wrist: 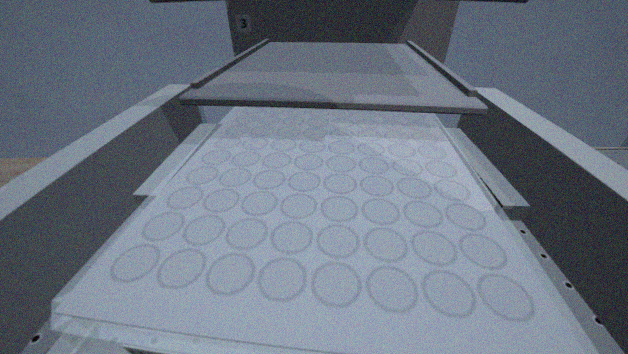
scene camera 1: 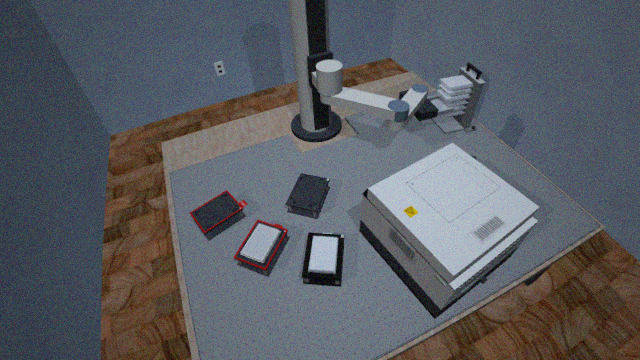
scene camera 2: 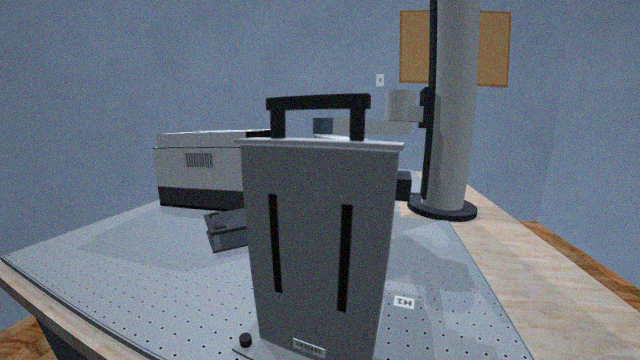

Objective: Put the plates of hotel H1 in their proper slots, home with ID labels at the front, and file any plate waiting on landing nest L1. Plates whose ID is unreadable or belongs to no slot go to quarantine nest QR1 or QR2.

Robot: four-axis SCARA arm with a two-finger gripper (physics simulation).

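Frame: origin at the arm's base, x ahead, y left, z up, level; metres.
Where they show: gripper, fingertip midpoint: [wrist: 327, 110] [scene camera 1: 446, 102]; arm's base, link origin: [scene camera 1: 316, 126] [scene camera 2: 440, 208].
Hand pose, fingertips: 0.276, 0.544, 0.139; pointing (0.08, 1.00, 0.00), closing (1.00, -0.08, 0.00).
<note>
Things, the pixels of their centre, and the offset from my fingertips, as dx, dy, dz. "spot": a spot on its surface instead.
- bare shelf, body centre: [wrist: 333, 63] [scene camera 1: 453, 99] +0.005, +0.034, +0.010
- Hotel H1, body centre: [wrist: 336, 33] [scene camera 2: 328, 235] [scene camera 1: 459, 97] +0.009, +0.064, +0.019
- red-rimmed nest, surface spot: [scene camera 1: 202, 230] spot: +0.160, -1.166, -0.076
- black nest, body centre: [scene camera 1: 324, 258] +0.426, -0.816, -0.096
- big white instrument, body centre: [scene camera 1: 443, 223] [scene camera 2: 227, 163] +0.528, -0.446, +0.000
- dark nest, body centre: [scene camera 1: 308, 194] +0.152, -0.758, -0.096
- dark block, body centre: [scene camera 2: 241, 225] +0.278, -0.154, -0.098
My gripper [scene camera 1: 441, 106] [wrist: 327, 110] is shut on a pale plate with rings of wells [wrist: 320, 240]; its fingers flank the plate, whose far end runs under a bare shelf [wrist: 325, 65]. Hotel H1 [scene camera 1: 477, 97] [scene camera 2: 310, 225] carries several white plates [scene camera 1: 455, 82] on its arm side; a "3" label shows on its back panel in the wrist view. No plate ID is readable. A red-rimmed nest [scene camera 1: 202, 230] is empty; another red-rimmed nest [scene camera 1: 240, 258] bears a white plate [scene camera 1: 262, 242]. A black nest [scene camera 1: 323, 279] bears a white plate [scene camera 1: 324, 254]. Nest names are unreadable.
A big white instrument [scene camera 1: 450, 190] [scene camera 2: 225, 172] stands on the right of the table in scene camera 1. A dark nest [scene camera 1: 308, 194] stands left of it. The arm's column [scene camera 1: 305, 75] [scene camera 2: 452, 125] stands at the back. Another dark block [scene camera 2: 227, 230] is partly hidden by the hotel.
</note>
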